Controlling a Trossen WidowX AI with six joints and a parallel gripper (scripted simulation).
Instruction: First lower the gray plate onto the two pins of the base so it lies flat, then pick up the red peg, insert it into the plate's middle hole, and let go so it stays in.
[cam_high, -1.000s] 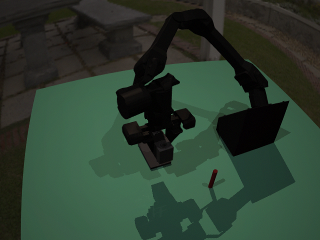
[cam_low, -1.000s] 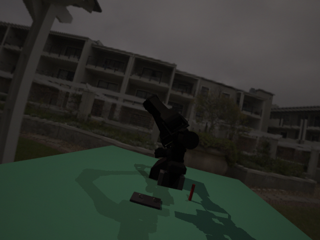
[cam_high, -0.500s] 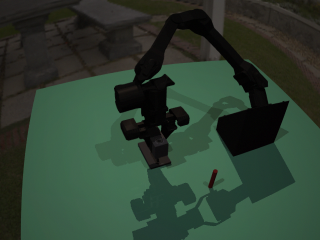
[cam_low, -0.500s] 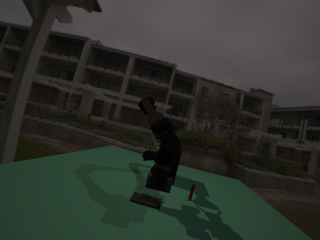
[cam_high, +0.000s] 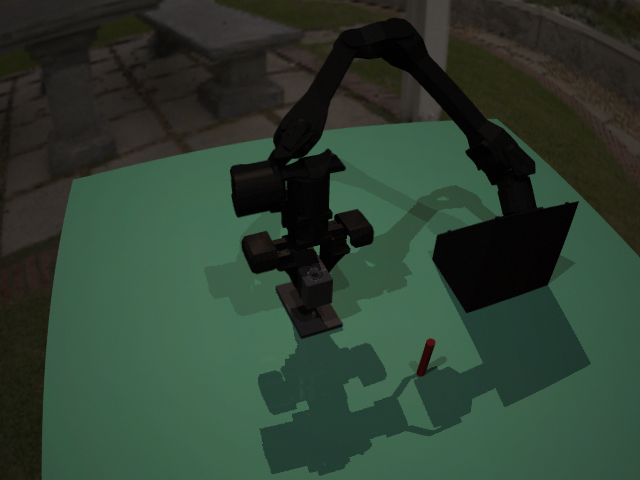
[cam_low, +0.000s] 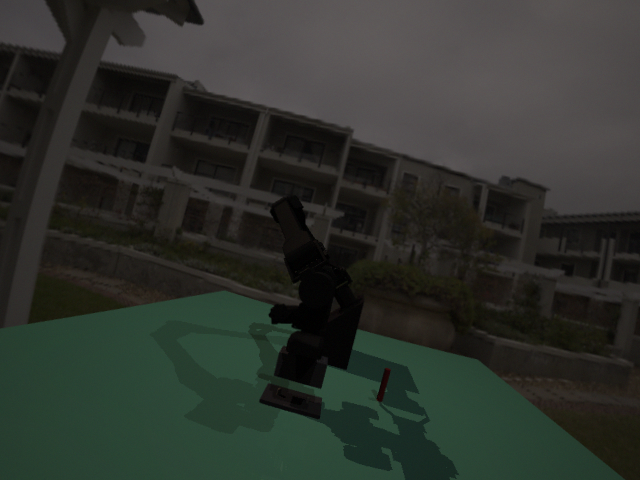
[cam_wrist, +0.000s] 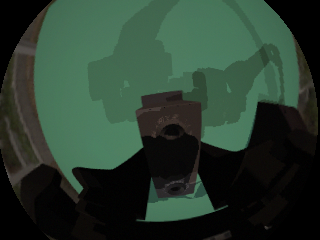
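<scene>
Now: the gray plate 30 mm above my gripper tip. From my gripper tip the other things lie so: red peg: 100 mm behind, 200 mm to the left, 20 mm below.
</scene>
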